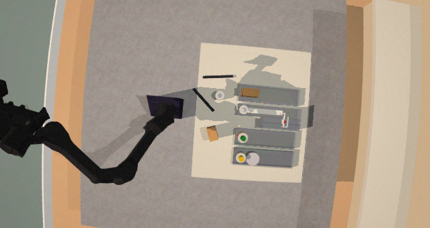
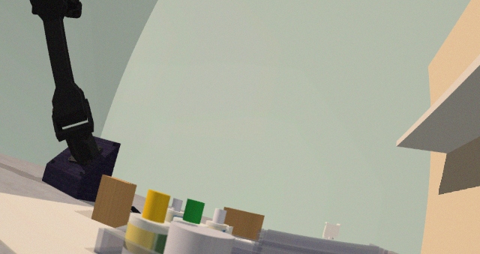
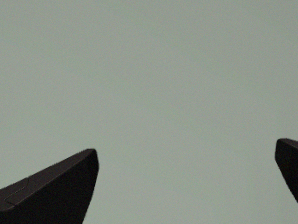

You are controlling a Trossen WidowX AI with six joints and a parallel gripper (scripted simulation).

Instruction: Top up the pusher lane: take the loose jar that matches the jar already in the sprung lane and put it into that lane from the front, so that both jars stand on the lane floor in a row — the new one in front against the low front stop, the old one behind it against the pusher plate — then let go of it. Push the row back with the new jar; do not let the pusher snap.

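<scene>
Right now my gripper tip is 69 cm short of the wooden block, 13 cm to the left of it and 50 cm above it. The rest, counted from my gripper tip: sprung lane 98 cm ahead, 6 cm to the right, 52 cm below; white pusher plate 93 cm ahead, 6 cm to the right, 49 cm below.
</scene>
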